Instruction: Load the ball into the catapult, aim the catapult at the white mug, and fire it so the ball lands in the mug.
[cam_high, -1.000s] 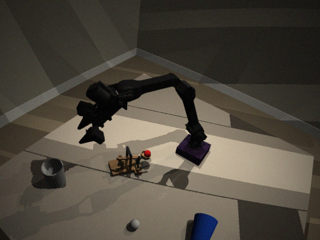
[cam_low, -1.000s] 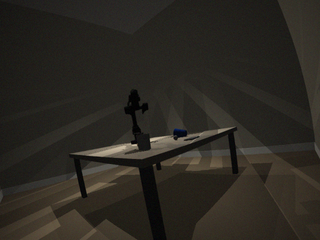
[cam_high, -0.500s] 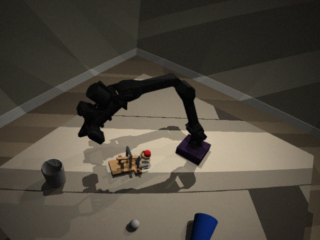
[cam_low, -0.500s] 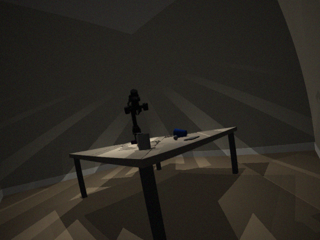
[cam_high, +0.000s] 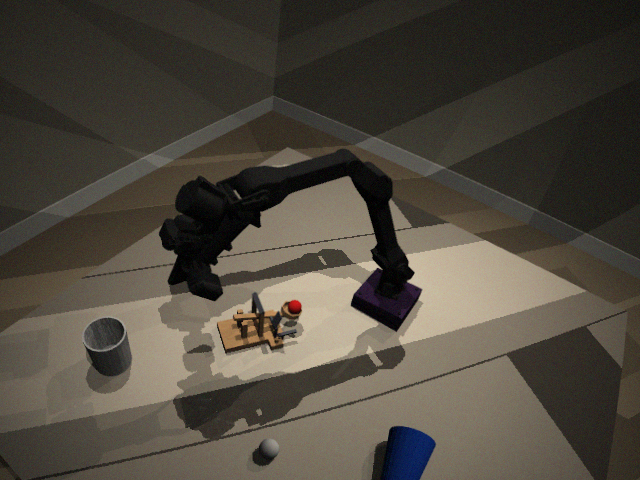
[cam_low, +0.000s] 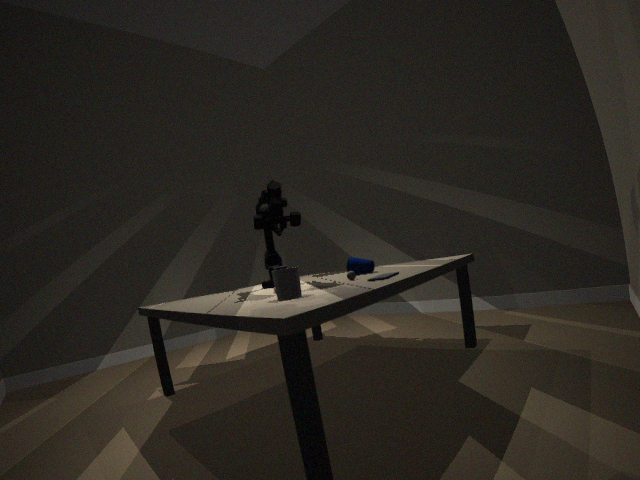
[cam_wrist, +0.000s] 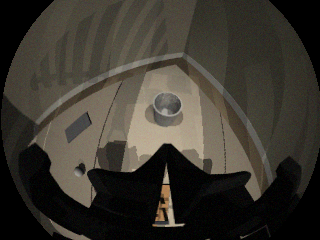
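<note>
Now: the red ball 200 mm behind my gripper tip, 190 mm to the left of it and 170 mm below it. From my gripper tip the other things lie so: white mug: 100 mm ahead, 110 mm to the right, 200 mm below; then wooden catapult: 150 mm behind, 150 mm to the left, 170 mm below; then flat dark slab: 290 mm ahead, 230 mm to the left, 220 mm below.
</note>
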